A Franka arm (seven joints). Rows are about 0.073 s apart.
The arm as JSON. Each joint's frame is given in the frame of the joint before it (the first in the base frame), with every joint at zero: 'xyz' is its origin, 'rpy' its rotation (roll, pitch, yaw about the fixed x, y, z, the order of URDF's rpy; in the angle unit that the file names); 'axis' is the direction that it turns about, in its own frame. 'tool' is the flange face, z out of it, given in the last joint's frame.
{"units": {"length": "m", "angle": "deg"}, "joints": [
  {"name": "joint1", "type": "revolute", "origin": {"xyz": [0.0, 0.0, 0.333], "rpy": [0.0, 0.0, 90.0]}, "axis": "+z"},
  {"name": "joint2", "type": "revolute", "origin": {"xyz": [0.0, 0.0, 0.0], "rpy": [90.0, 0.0, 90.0]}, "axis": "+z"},
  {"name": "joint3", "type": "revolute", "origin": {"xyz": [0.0, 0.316, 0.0], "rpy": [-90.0, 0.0, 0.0]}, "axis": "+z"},
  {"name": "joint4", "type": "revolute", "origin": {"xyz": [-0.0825, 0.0, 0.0], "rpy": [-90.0, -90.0, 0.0]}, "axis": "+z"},
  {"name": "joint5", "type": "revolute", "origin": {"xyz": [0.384, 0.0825, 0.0], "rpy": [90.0, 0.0, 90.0]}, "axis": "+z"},
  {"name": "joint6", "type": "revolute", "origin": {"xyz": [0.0, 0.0, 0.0], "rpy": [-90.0, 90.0, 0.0]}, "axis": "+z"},
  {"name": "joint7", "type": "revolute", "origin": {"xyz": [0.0, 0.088, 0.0], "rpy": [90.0, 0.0, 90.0]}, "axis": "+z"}
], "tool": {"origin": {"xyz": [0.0, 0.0, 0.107], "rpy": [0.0, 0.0, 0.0]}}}
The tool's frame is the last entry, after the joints.
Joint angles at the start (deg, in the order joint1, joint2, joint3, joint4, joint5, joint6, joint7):
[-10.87, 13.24, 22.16, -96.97, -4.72, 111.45, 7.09]
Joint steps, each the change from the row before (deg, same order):
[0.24, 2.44, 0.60, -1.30, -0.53, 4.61, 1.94]
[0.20, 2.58, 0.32, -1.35, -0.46, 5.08, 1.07]
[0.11, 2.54, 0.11, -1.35, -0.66, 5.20, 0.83]
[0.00, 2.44, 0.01, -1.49, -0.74, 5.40, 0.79]
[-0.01, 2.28, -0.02, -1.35, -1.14, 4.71, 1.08]
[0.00, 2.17, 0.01, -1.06, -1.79, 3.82, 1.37]
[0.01, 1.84, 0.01, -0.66, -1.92, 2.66, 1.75]
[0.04, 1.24, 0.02, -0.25, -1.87, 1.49, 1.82]
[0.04, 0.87, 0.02, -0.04, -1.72, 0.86, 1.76]
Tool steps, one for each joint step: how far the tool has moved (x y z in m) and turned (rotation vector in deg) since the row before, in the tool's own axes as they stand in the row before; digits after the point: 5 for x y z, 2 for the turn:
[0.00770, -0.00800, 0.02859, 0.86, 1.02, 0.89]
[0.00627, -0.00509, 0.03007, 1.06, 1.25, 0.38]
[0.00411, -0.00186, 0.02959, 0.91, 1.42, 0.33]
[0.00135, 0.00021, 0.02905, 0.89, 1.57, 0.42]
[-0.00157, 0.00077, 0.02689, 0.53, 1.24, 0.45]
[-0.00347, 0.00032, 0.02445, 0.08, 0.84, 0.18]
[-0.00385, -0.00010, 0.01961, -0.14, 0.44, 0.38]
[-0.00255, -0.00079, 0.01224, -0.39, 0.29, 0.38]
[-0.00153, -0.00089, 0.00794, -0.48, 0.24, 0.39]

